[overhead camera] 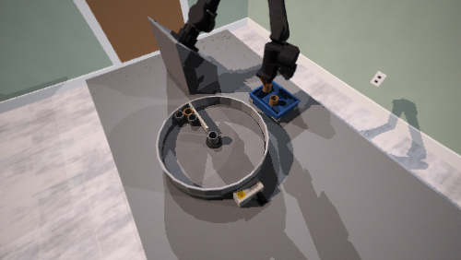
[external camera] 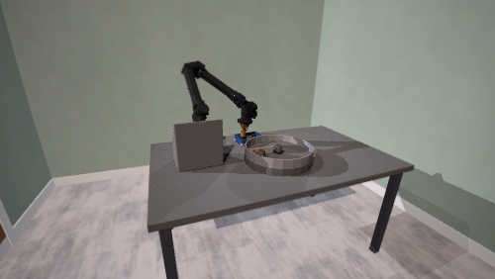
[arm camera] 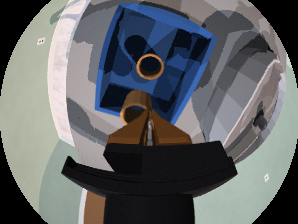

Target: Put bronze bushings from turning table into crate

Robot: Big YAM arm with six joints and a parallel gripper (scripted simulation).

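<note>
My gripper is now 7 cm above the blue crate, 4 cm short of it and 2 cm to the right of it. From my hand the other things lie so: round turning table (34 cm to the right, 9 cm ahead, 4 cm below).
</note>
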